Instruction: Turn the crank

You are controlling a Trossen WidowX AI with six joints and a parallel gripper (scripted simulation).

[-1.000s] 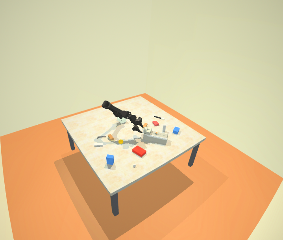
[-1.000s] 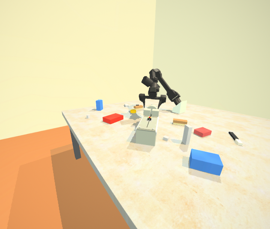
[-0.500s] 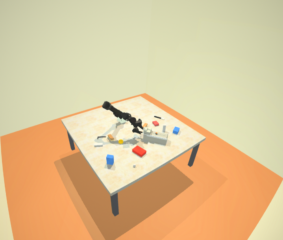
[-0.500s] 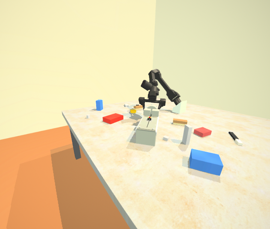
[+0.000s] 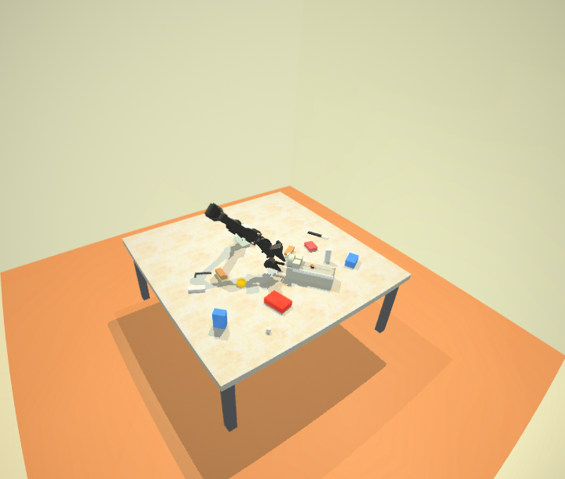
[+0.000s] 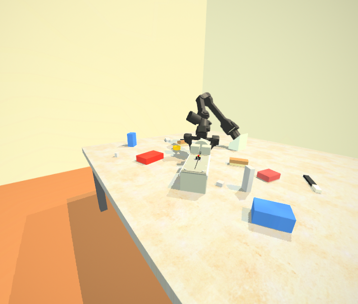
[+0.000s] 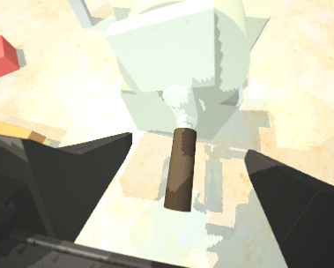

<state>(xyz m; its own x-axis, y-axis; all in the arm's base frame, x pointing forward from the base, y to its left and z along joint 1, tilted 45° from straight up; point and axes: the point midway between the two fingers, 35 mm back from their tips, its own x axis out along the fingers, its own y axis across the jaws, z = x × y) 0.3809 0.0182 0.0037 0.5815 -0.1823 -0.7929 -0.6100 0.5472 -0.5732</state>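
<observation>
Right now the brown crank handle is 20 mm behind my gripper tip, 10 mm to the right of it and 10 mm above it. From my gripper tip the other things lie so: red pointer: 120 mm ahead, 110 mm to the left, 30 mm above; then crank: 10 mm behind, 30 mm above; then yellow disc: 40 mm behind, 250 mm to the right, 40 mm below.
</observation>
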